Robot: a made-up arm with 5 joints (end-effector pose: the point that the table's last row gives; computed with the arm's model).
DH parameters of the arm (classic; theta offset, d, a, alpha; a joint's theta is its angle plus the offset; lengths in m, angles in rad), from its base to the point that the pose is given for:
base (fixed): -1.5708 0.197 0 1.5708
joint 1: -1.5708 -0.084 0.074 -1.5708
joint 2: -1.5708 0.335 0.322 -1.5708
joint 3: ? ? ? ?
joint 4: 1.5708 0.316 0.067 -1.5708
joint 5: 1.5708 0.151 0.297 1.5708
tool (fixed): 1.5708 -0.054 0 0
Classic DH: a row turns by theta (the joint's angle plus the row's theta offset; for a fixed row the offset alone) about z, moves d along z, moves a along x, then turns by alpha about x.
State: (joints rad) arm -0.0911 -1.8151 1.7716 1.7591 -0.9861
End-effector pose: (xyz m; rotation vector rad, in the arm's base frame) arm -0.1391 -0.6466 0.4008 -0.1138 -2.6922 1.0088
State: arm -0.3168 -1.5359 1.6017 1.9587 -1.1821
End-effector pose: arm -0.2793 -0.6011 0.0948 -0.5733 -2.9881 0.1435
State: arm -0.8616 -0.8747 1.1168 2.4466 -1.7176
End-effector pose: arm -0.2710 0.0824 -0.3078 1.1104 1.7704 2.1085
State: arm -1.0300 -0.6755 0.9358 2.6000 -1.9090
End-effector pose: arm -0.2053 0.3040 -0.2016 1.0629 1.0224 2.5368
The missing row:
joint 3: 0 0.096 -0.023 -1.5708
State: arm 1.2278 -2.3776 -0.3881 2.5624 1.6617
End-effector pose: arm 0.5819 0.3503 0.3787 0.3999 -0.5848 1.2727
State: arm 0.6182 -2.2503 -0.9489 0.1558 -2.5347
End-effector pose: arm 0.6005 0.3031 0.3668 -0.8170 0.7367 2.0562
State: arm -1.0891 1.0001 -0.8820 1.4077 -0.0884
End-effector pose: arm 0.1341 0.2681 -0.2348 0.1522 0.1358 0.4629
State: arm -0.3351 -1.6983 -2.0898 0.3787 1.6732
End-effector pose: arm -0.1818 -0.6596 0.6825 -1.3191 -2.0152 -0.7070
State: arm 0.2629 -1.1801 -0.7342 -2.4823 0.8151
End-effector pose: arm 0.0605 -0.1097 0.5996 1.2327 -1.2255 0.4853
